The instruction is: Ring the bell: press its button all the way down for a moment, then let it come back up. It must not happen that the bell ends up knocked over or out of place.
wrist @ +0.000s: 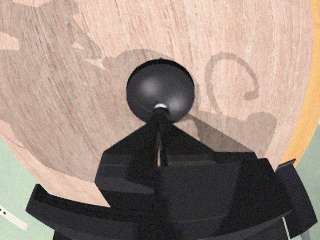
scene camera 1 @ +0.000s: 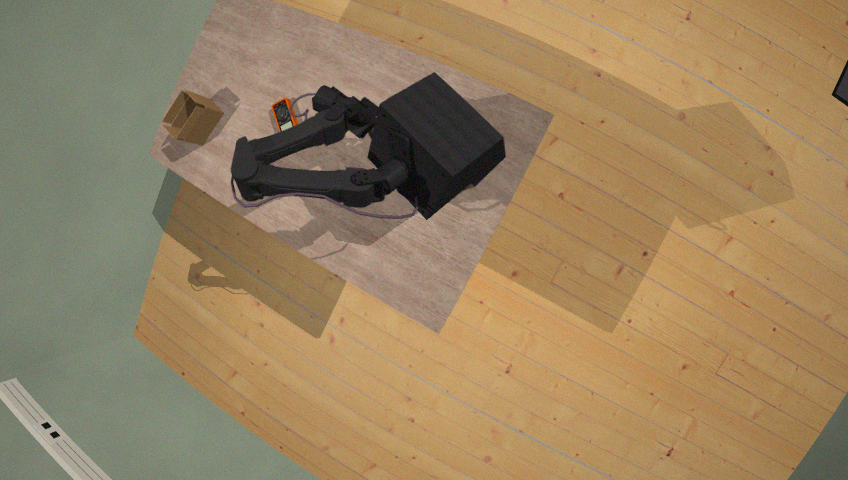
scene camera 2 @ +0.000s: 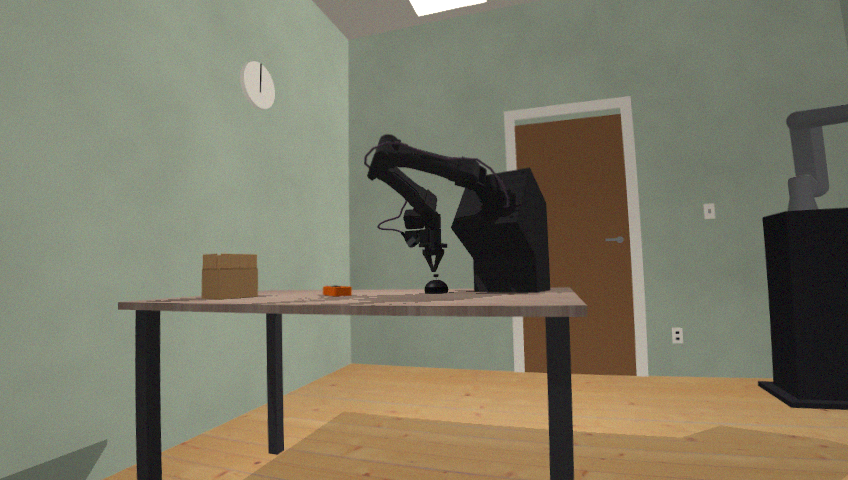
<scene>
In view: my gripper (wrist: 158, 118), a bell (wrist: 160, 82) and a cardboard box (scene camera 2: 226, 276).
The cardboard box is seen too in scene camera 1 (scene camera 1: 197, 128). The wrist view misses the cardboard box: it is out of frame.
</scene>
